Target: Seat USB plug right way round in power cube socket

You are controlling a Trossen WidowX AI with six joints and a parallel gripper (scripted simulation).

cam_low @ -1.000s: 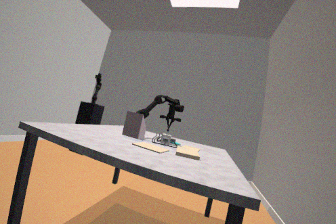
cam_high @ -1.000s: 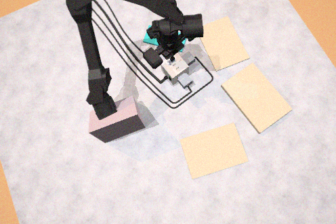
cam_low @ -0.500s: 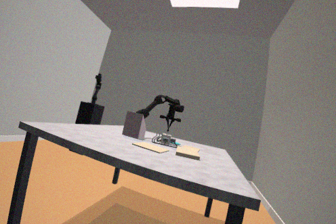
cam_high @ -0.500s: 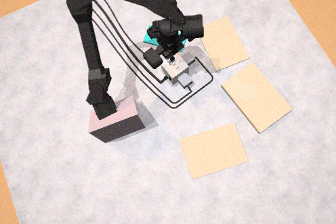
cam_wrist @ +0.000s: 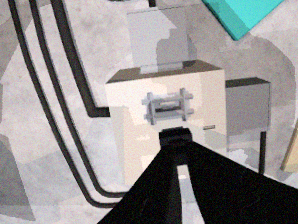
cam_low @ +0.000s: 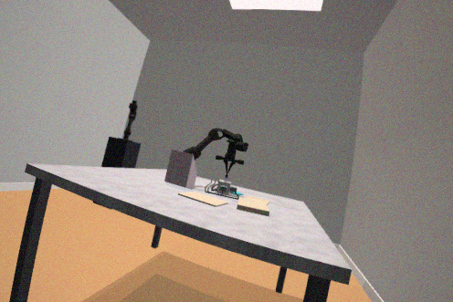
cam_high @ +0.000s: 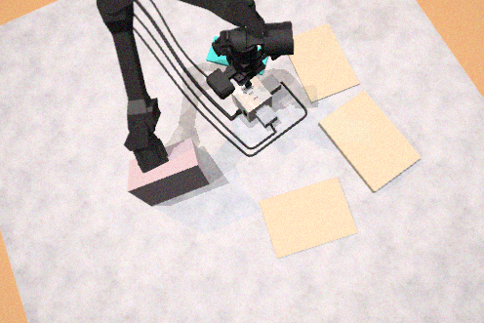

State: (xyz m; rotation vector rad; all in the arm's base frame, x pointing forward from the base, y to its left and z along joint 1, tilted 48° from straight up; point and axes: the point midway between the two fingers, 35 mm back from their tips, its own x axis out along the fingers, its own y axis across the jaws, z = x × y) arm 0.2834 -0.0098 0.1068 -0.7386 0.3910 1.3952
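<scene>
My gripper tip is 20 mm above the USB plug. From my gripper tip the other things lie so: USB socket: 60 mm below; then cyan flat piece: 130 mm to the left, 130 mm below, 40 mm ahead.
</scene>
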